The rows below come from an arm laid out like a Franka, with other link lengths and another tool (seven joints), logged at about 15 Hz.
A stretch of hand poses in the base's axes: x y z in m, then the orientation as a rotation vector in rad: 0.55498, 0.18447, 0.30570, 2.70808, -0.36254, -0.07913; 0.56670, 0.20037, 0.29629, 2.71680, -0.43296, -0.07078; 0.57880, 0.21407, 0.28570, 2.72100, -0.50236, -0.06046; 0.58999, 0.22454, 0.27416, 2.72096, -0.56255, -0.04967; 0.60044, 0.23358, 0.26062, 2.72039, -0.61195, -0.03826; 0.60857, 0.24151, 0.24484, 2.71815, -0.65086, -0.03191; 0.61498, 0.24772, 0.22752, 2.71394, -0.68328, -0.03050; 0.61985, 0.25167, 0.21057, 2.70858, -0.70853, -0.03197; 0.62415, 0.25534, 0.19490, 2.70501, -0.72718, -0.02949; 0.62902, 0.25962, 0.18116, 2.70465, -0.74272, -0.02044; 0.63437, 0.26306, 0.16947, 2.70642, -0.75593, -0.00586; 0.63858, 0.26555, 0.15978, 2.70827, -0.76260, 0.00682; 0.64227, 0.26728, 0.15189, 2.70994, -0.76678, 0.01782
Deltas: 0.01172, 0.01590, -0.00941, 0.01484, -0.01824, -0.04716; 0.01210, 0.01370, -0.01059, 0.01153, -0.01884, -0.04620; 0.01119, 0.01047, -0.01154, 0.00737, -0.01708, -0.03996; 0.01045, 0.00904, -0.01354, 0.00598, -0.01575, -0.03237; 0.00813, 0.00793, -0.01578, 0.00397, -0.01035, -0.02597; 0.00641, 0.00621, -0.01732, 0.00210, -0.00559, -0.02241; 0.00487, 0.00395, -0.01695, 0.00035, -0.00224, -0.01808; 0.00430, 0.00367, -0.01567, 0.00010, -0.00416, -0.01285; 0.00487, 0.00428, -0.01374, 0.00132, -0.00874, -0.00942; 0.00535, 0.00344, -0.01169, 0.00186, -0.01250, -0.00681; 0.00421, 0.00249, -0.00969, 0.00090, -0.01007, -0.00264; 0.00369, 0.00173, -0.00789, 0.00052, -0.00847, -0.00120
